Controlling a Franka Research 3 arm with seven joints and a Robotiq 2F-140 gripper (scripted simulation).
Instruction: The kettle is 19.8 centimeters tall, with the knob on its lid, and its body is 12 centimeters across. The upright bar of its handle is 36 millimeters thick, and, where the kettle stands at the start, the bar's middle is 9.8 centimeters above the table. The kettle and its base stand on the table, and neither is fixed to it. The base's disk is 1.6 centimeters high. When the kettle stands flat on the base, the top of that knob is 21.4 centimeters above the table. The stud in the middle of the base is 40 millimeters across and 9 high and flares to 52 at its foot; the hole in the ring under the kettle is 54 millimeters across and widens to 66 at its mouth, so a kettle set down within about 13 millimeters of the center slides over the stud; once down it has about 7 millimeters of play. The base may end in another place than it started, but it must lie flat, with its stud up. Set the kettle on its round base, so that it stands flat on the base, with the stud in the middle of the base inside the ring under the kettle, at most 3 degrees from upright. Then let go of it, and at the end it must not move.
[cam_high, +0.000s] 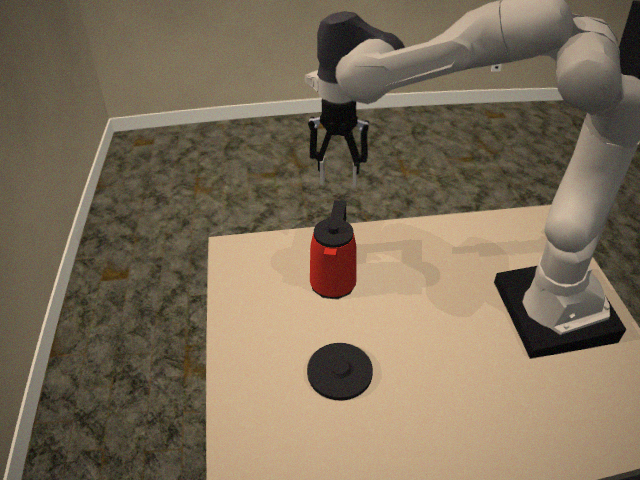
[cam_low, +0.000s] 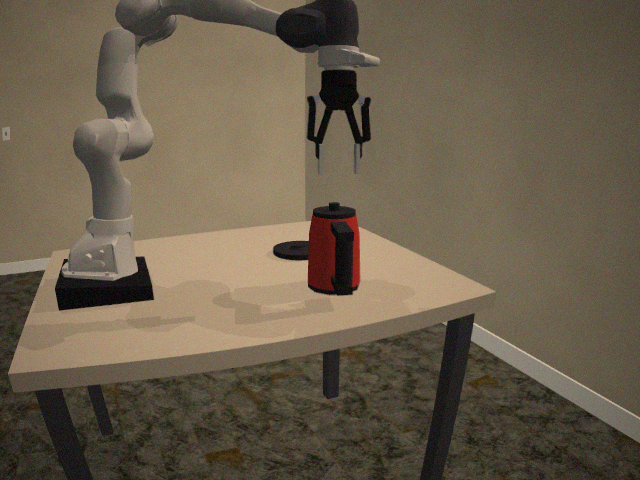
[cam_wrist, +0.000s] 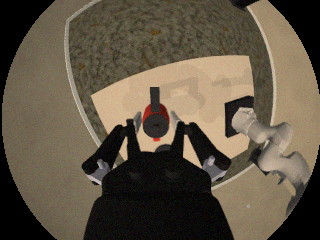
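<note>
Right now the red kettle is 210 mm below my hand, 30 mm to the left of it and 10 mm ahead of it. Also, from my hand: round kettle base: 350 mm to the left, 290 mm below, 20 mm ahead.
</note>
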